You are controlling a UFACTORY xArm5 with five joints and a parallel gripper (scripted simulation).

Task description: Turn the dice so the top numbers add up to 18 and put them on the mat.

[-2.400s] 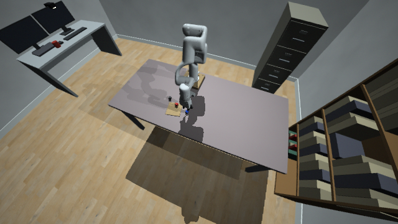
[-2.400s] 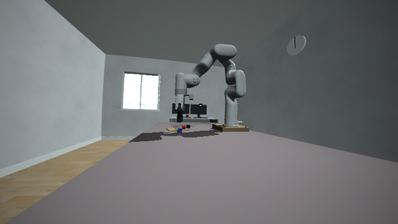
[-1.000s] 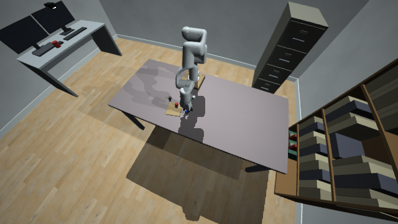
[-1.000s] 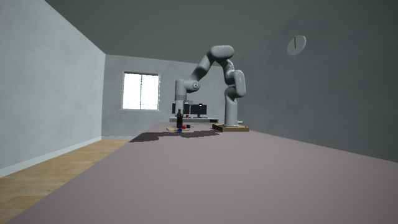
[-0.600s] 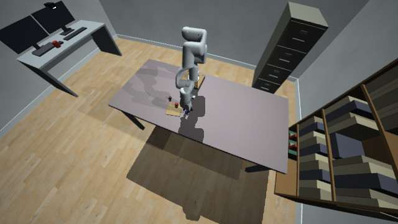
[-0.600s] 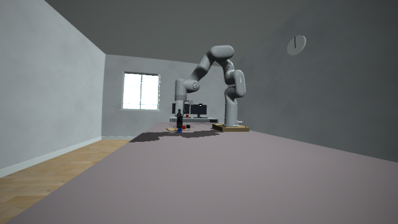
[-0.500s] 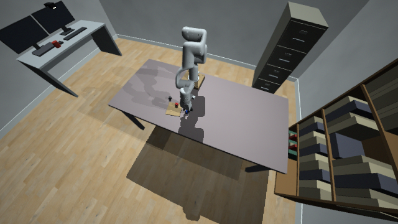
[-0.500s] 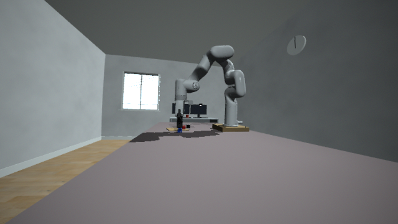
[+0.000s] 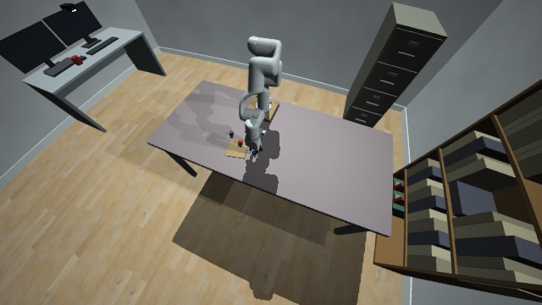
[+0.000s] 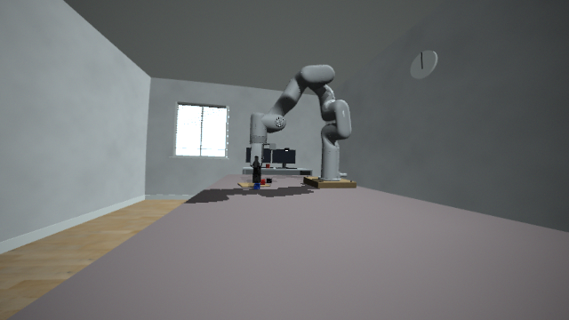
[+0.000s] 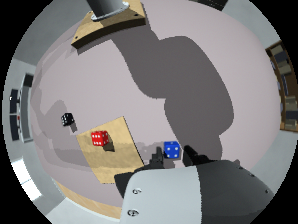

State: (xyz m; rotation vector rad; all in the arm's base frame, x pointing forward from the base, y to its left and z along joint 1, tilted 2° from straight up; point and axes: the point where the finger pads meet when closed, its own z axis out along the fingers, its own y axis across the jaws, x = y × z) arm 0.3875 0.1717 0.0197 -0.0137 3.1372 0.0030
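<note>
Right now the blue die is 40 mm below my hand. From my hand the other things lie so: tan mat: 130 mm to the right, 50 mm below, 30 mm ahead; then black die: 240 mm to the right, 40 mm below, 40 mm behind; then red die: 130 mm to the right, 30 mm below, 20 mm behind.
</note>
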